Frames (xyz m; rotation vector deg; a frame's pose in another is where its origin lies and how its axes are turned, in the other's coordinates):
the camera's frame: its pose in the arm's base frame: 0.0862 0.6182 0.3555 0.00 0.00 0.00
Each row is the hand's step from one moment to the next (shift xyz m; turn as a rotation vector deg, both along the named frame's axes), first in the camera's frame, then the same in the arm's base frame.
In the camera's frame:
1: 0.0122 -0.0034 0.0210 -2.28 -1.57 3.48
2: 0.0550 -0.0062 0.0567 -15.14 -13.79 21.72
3: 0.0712 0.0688 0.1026 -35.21 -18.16 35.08
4: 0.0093 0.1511 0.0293 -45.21 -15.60 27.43
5: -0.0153 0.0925 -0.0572 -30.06 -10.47 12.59
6: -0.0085 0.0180 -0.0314 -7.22 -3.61 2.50
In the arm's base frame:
1: 0.0122 -0.0034 0.0210 -2.28 -1.57 3.48
2: 0.0550 -0.0062 0.0567 -15.14 -13.79 21.72
3: 0.0712 0.0688 0.1026 -35.21 -18.16 35.08
4: 0.0093 0.1511 0.0293 -45.21 -15.60 27.43
5: -0.0153 0.0925 -0.0572 -30.06 -10.47 12.59
6: -0.0085 0.0180 -0.0314 -7.22 -3.61 2.50

